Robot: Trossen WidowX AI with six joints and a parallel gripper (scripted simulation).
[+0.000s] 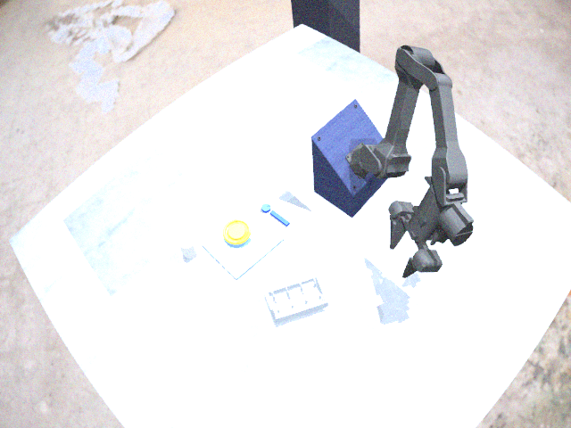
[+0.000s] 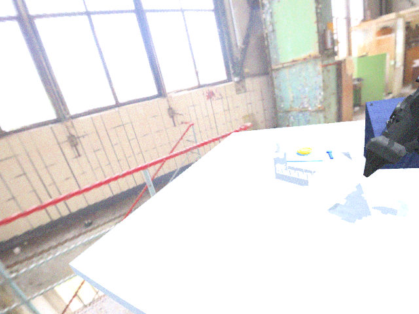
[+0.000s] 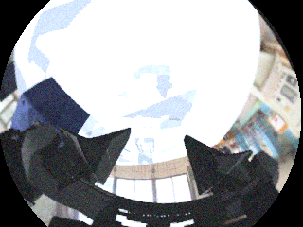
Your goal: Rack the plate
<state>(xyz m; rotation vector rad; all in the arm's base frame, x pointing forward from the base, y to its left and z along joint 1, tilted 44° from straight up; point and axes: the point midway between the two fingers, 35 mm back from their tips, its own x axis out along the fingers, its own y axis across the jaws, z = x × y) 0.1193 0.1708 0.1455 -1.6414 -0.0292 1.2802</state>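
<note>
Now: gripper tip 36 cm to the left of the yellow plate, 15 cm short of it and 7 cm above it. Round my gripper tip: pale cup: 41 cm to the right, 26 cm ahead, 6 cm below; blue spoon: 34 cm to the right, 8 cm below, 5 cm ahead; dish rack: 18 cm ahead, 13 cm to the right, 6 cm below.
</note>
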